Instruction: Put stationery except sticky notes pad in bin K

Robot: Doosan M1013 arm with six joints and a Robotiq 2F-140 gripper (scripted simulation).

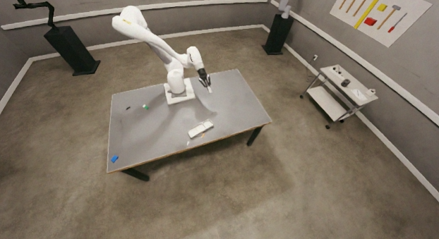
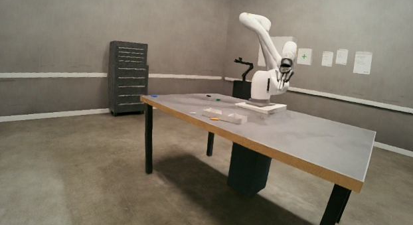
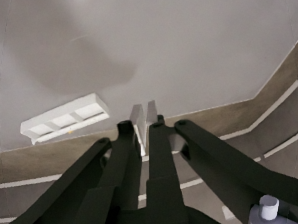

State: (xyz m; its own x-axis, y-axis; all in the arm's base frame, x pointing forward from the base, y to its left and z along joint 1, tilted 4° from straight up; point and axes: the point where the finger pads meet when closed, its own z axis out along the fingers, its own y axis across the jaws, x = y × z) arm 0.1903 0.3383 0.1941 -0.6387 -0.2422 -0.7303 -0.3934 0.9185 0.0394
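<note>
My hand is 310 mm short of the bin, 210 mm above it and 130 mm to the left of it. The rest, counted from my hand: orange piece (390 mm ahead, 220 mm below, 120 mm to the right); white piece (440 mm ahead, 260 mm to the right, 220 mm below); green block (700 mm to the right, 210 mm below, 40 mm behind).
</note>
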